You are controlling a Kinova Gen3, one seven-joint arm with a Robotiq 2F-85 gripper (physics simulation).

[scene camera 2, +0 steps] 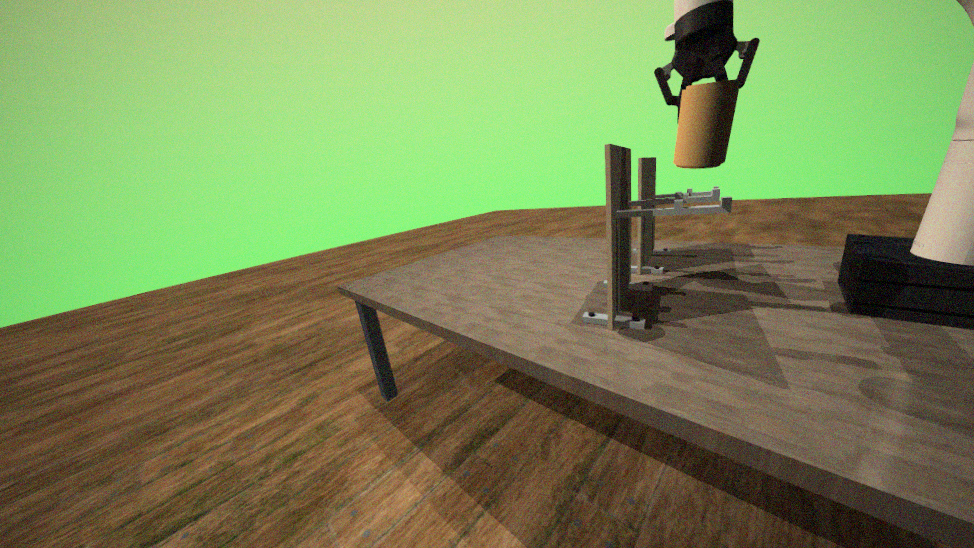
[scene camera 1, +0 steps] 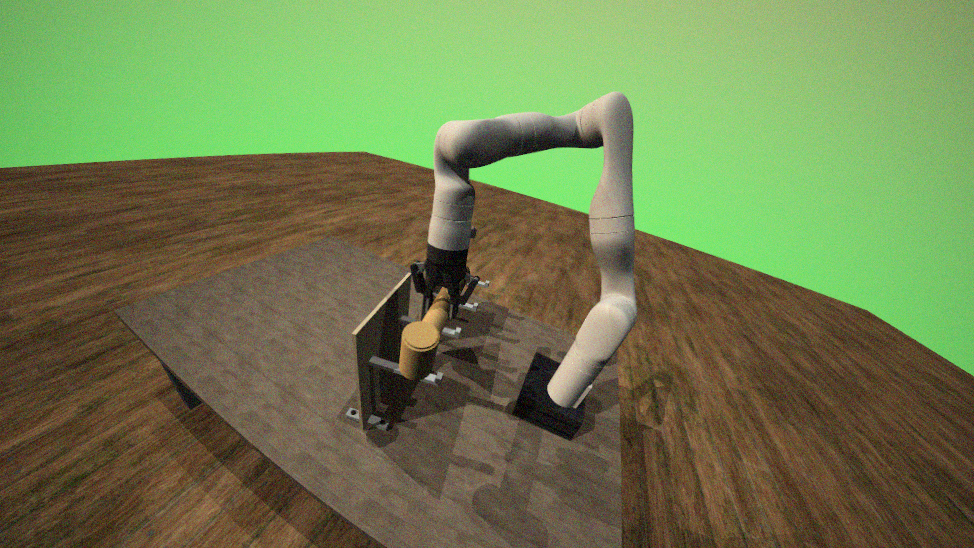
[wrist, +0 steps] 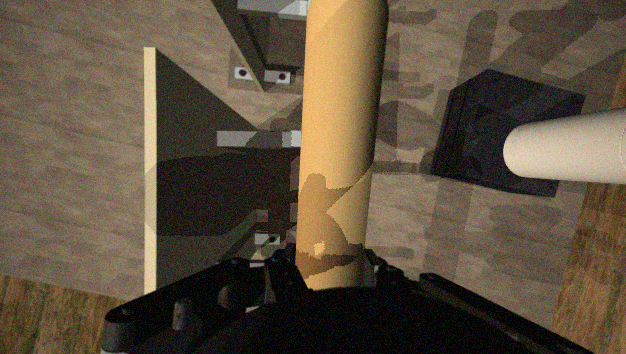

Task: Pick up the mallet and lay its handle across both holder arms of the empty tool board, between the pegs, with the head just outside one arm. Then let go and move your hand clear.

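Seen in the pictures: gripper, fingertip midpoint: [scene camera 1: 439, 315] [wrist: 328, 260]; arm's base, link origin: [scene camera 2: 955, 256] [scene camera 1: 562, 393] [wrist: 529, 150].
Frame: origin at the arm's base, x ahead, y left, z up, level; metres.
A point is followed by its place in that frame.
Note:
My gripper [scene camera 1: 441, 306] @[x 0.323, y 0.179, z 0.238 m] [wrist: 328, 260] @[x 0.323, y 0.179, z 0.238 m] is shut on the mallet's tan handle [scene camera 1: 434, 318] @[x 0.313, y 0.221, z 0.261 m] [wrist: 342, 100] @[x 0.343, y 0.084, z 0.283 m]. The mallet's thick head [scene camera 1: 418, 348] @[x 0.287, y 0.313, z 0.273 m] [scene camera 2: 706, 126] @[x 0.297, y 0.312, z 0.227 m] points toward scene camera 1 and hides the fingertips in scene camera 2. The mallet hangs above the holder arms, touching neither. The nearer tool board [scene camera 1: 361, 368] @[x 0.423, y 0.300, z 0.124 m] [scene camera 2: 617, 238] @[x 0.434, y 0.255, z 0.066 m] [wrist: 150, 170] @[x 0.462, y 0.149, z 0.227 m] stands upright, with no tool seen on it. In scene camera 1, the head overlaps its near arm [scene camera 1: 386, 365] @[x 0.392, y 0.260, z 0.117 m]. Its far arm [wrist: 232, 138] @[x 0.449, y 0.106, z 0.117 m] passes under the handle in the wrist view. Its near arm is hidden in the wrist view.
A second upright board [scene camera 2: 647, 218] @[x 0.496, y -0.114, z 0.043 m] [wrist: 239, 40] @[x 0.482, y -0.023, z 0.081 m] stands behind the nearer one; its light arm tips [scene camera 1: 469, 306] @[x 0.350, y -0.078, z 0.097 m] show beyond the gripper. The black robot base [scene camera 1: 538, 388] @[x 0.068, y 0.025, z 0.004 m] [scene camera 2: 885, 279] @[x 0.078, y 0.067, z -0.027 m] [wrist: 510, 125] @[x 0.045, y -0.031, z 0.004 m] is on the arms' side of the boards. The table [scene camera 1: 258, 306] @[x 1.050, y 0.174, z -0.092 m] [scene camera 2: 463, 293] @[x 0.843, y 0.307, z -0.092 m] ends beside the nearer board.

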